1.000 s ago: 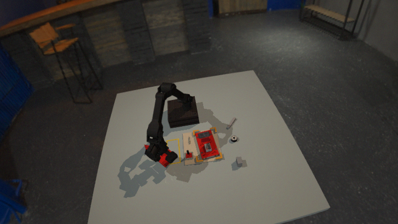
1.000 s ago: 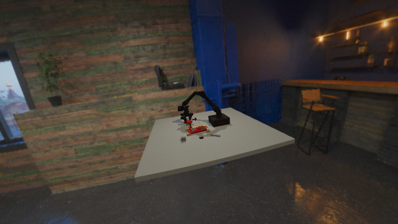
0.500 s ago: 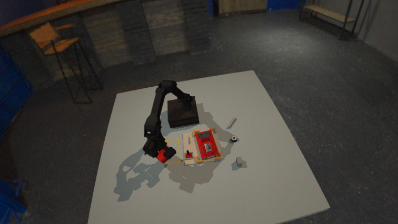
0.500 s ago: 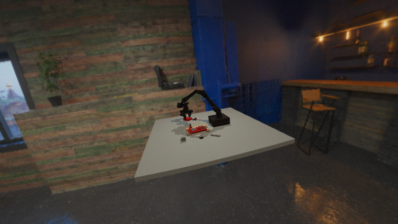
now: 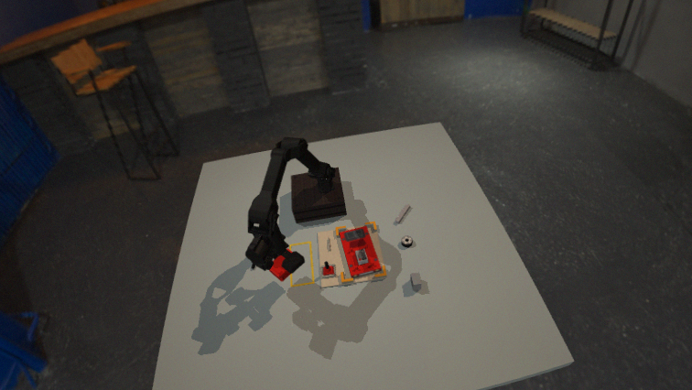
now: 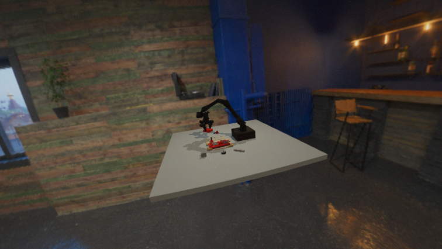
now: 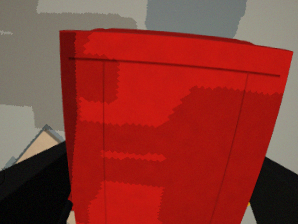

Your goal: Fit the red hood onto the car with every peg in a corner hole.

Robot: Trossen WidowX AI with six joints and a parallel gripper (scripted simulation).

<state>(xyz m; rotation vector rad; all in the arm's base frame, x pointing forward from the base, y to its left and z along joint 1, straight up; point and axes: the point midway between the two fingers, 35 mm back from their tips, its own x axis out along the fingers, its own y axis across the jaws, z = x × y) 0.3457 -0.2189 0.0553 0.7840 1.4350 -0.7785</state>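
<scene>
Now: gripper tip 26 cm to the right of the grey engine block and 8 cm above it. Also, from my gripper tip: red hood: 1 cm above; then black wheel: 44 cm to the left, 9 cm below, 2 cm behind; then tan jig board: 24 cm to the left, 9 cm below, 4 cm behind.
</scene>
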